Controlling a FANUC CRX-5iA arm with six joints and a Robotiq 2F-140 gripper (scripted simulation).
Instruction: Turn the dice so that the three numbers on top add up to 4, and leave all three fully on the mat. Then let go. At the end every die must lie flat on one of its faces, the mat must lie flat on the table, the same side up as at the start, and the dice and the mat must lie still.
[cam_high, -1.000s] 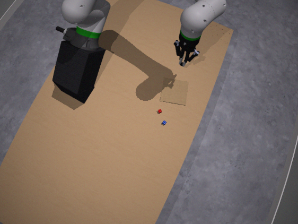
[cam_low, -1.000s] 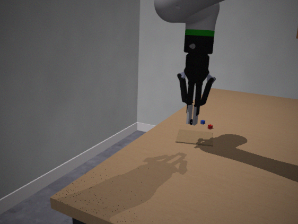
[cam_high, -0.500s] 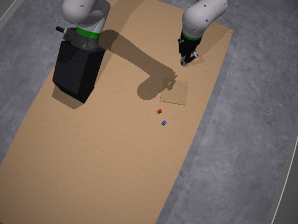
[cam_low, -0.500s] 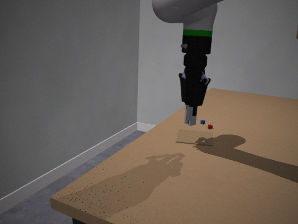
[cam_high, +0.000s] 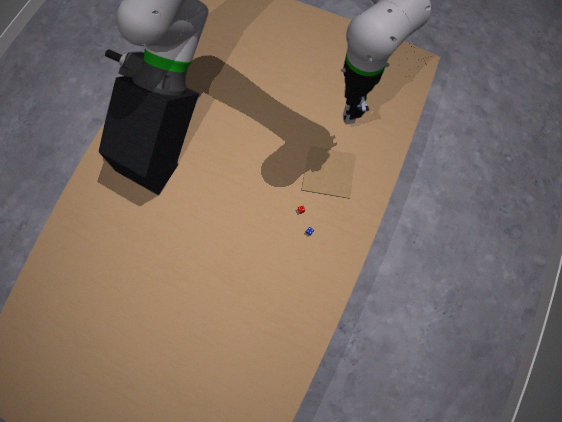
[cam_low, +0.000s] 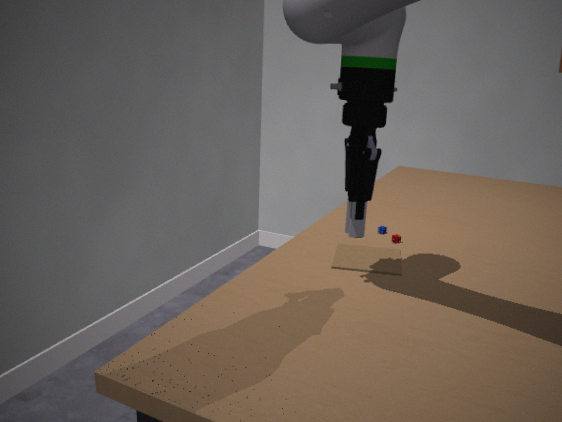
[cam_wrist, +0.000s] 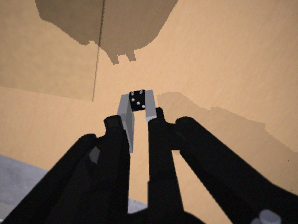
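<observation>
My gripper is now 3 cm above the black die. Also, from my hand: red die: 28 cm to the right, 12 cm below; then blue die: 5 cm ahead, 32 cm to the right, 12 cm below; then tan mat: 1 cm ahead, 13 cm to the right, 13 cm below.
</observation>
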